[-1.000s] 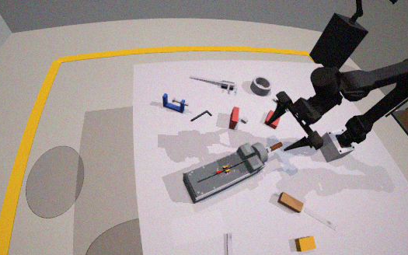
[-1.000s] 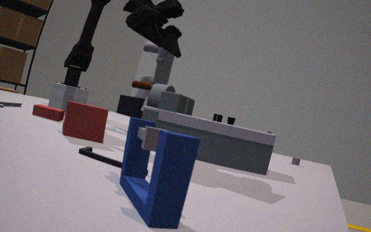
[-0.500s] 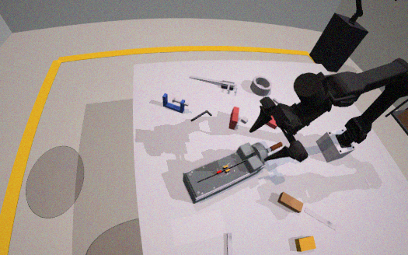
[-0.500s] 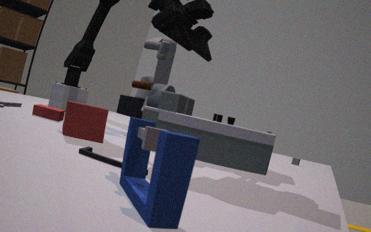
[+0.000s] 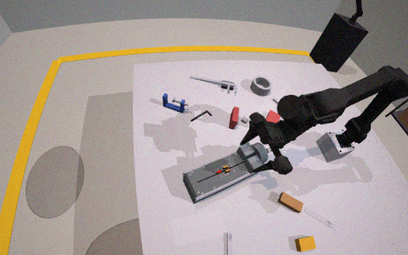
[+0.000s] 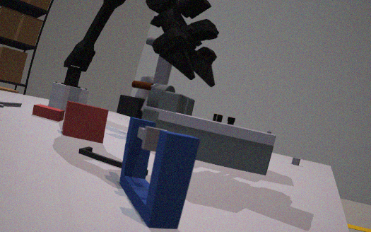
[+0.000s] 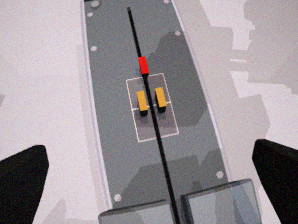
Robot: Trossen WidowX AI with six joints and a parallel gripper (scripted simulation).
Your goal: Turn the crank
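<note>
My gripper tip is 13 cm past the crank handle, 5 cm to the left of it and 3 cm above it. From my gripper tip the other things lie so: tan block (19 cm behind, 13 cm to the left, 13 cm below); red pointer (7 cm ahead, 6 cm below, 2 cm to the left); black hex key (27 cm to the right, 14 cm below, 8 cm ahead).
</note>
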